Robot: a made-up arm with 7 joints. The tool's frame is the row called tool. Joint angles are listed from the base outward. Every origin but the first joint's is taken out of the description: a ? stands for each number. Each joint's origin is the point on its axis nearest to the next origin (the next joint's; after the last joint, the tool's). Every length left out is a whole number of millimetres.
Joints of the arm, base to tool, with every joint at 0 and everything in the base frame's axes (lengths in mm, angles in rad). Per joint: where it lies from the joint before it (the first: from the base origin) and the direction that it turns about. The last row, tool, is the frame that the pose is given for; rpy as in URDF.
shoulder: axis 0 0 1 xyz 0 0 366
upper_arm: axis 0 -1 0 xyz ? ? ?
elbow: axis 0 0 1 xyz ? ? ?
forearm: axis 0 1 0 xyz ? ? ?
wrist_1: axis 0 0 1 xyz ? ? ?
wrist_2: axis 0 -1 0 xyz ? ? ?
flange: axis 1 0 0 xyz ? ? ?
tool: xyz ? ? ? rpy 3.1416 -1.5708 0
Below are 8 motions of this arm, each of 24 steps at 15 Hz.
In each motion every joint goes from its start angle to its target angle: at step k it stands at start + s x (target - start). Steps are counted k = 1, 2, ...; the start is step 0. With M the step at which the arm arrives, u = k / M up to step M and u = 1 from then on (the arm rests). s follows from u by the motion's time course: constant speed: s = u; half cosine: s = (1 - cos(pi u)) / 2; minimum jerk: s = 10 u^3 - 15 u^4 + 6 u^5.
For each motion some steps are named. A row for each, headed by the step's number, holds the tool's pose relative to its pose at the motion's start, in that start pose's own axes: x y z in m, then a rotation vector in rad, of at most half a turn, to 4 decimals.
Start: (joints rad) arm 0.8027 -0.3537 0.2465 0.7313 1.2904 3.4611 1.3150
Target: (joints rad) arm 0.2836 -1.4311 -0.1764 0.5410 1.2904 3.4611 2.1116
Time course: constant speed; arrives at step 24
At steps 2, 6, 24:
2: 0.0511 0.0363 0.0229 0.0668 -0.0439 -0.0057
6: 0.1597 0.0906 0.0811 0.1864 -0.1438 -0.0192
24: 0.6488 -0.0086 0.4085 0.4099 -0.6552 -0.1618

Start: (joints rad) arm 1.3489 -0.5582 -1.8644 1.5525 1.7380 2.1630 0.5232
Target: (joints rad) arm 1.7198 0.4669 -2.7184 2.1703 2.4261 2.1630 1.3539
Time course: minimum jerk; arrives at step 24
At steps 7, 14, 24:
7: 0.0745 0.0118 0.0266 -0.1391 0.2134 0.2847
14: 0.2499 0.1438 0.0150 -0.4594 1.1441 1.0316
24: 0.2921 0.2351 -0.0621 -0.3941 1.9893 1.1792

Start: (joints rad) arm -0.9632 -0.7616 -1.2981 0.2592 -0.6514 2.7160 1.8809
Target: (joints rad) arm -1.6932 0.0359 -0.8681 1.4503 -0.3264 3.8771 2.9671
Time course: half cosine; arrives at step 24
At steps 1, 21, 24:
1: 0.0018 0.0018 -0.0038 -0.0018 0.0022 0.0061
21: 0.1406 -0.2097 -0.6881 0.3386 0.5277 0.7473
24: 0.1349 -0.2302 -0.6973 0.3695 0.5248 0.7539

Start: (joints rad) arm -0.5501 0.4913 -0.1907 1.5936 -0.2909 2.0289 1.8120
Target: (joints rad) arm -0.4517 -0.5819 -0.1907 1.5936 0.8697 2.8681 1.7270
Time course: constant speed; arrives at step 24
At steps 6, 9, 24:
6: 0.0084 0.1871 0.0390 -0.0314 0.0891 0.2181
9: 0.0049 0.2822 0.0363 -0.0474 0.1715 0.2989
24: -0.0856 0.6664 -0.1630 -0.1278 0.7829 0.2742

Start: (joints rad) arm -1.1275 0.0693 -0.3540 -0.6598 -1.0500 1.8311 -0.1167
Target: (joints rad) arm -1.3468 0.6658 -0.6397 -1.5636 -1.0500 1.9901 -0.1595
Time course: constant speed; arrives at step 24
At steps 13, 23, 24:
13: 0.2169 0.2426 -0.1205 -0.5836 0.5343 -0.4543
23: 0.3410 0.2789 -0.3042 -0.9943 1.0000 -0.7868
24: 0.3480 0.2763 -0.3235 -1.0337 1.0489 -0.8187

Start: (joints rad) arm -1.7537 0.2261 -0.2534 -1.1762 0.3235 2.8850 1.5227
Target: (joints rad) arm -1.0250 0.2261 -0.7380 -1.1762 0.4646 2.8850 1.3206
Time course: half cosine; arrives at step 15
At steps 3, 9, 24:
3: 0.0129 -0.0072 -0.0019 0.0035 0.0144 -0.0421
9: 0.0793 -0.0571 -0.0219 0.0115 0.1046 -0.2888
24: 0.1108 -0.0930 -0.0415 0.0062 0.1669 -0.4406

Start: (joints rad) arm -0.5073 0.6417 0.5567 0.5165 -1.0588 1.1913 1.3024
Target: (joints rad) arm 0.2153 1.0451 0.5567 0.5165 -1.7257 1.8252 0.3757
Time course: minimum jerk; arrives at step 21
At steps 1, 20, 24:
1: 0.0004 0.0000 -0.0004 0.0009 0.0007 -0.0009
20: 0.3222 0.2623 -0.3915 0.1442 0.9849 -0.9137
24: 0.3224 0.2627 -0.3918 0.1435 0.9858 -0.9147

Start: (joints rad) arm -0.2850 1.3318 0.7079 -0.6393 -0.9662 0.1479 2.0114
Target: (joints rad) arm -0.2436 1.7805 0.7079 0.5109 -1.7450 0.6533 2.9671
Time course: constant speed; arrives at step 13
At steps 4, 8, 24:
4: -0.1275 0.0063 -0.0513 0.1645 0.0586 0.0082
8: -0.2450 0.0597 -0.1183 0.3645 0.0039 -0.0303
24: -0.3457 0.1943 -0.2091 0.5736 -0.2185 -0.1371

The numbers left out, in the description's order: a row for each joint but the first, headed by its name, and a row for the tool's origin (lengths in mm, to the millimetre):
upper_arm: 0 -66 0
elbow: 0 0 447
forearm: 28 62 0
wrist_1: -16 0 398
wrist_2: 0 -121 0
flange: 17 0 125
tool: 0 0 0

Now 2 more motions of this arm.
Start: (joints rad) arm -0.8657 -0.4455 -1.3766 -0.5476 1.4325 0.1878 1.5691
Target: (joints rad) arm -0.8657 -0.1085 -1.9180 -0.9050 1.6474 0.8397 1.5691
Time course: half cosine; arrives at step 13
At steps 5, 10, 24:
5: -0.0618 -0.0241 -0.0859 0.2125 0.0941 -0.1610
10: -0.1549 -0.0178 -0.1857 0.4947 0.1954 -0.4317
24: -0.1705 -0.0102 -0.2014 0.5449 0.2095 -0.4888

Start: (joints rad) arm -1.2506 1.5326 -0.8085 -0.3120 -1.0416 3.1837 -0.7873
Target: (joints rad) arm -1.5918 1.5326 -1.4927 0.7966 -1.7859 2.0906 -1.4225
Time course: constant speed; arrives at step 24
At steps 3, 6, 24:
3: 0.0113 -0.0434 0.0455 0.2228 0.0313 0.0333
6: 0.0311 -0.0895 0.0829 0.4538 0.0979 0.0370
24: 0.2137 -0.2921 0.0232 1.6693 1.1068 -0.4145

